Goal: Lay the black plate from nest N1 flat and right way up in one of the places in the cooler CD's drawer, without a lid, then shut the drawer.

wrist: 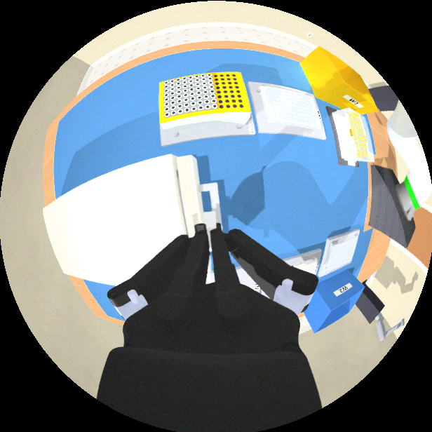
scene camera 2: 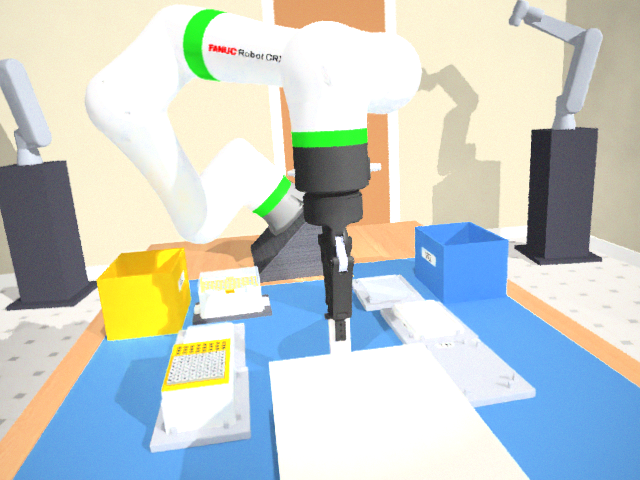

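Where they show: arm's base at its link origin: (scene camera 2: 292,213).
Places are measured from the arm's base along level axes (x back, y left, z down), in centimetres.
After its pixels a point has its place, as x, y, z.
The cooler CD, a large cream box (scene camera 2: 372,413) @(-85.7, 11.4, 4.3) (wrist: 120,215), stands at the front in the scene view and at the left in the wrist view. Its drawer front (wrist: 189,192) sits close against the body with a narrow seam between them. A white handle (wrist: 215,195) sticks out from the drawer front. My gripper (scene camera 2: 340,338) (wrist: 210,220) is shut and empty, pointing down at the drawer side, close to the handle. Whether it touches the drawer is not clear. The inside of the drawer is hidden. The black plate does not show in either view.
A yellow tip rack (scene camera 2: 197,364) @(-71.7, -9.9, 4.9) (wrist: 204,97) stands beside a nest with a clear plate (wrist: 292,110). Yellow bin (scene camera 2: 144,304) @(-45.1, -25.9, 6.2) (wrist: 335,80) and blue bin (scene camera 2: 465,268) @(-37.7, 35.4, 5.5) (wrist: 332,302) stand farther back. A long grey nest base (scene camera 2: 480,366) @(-65.3, 29.5, 11.4) lies right of the cooler.
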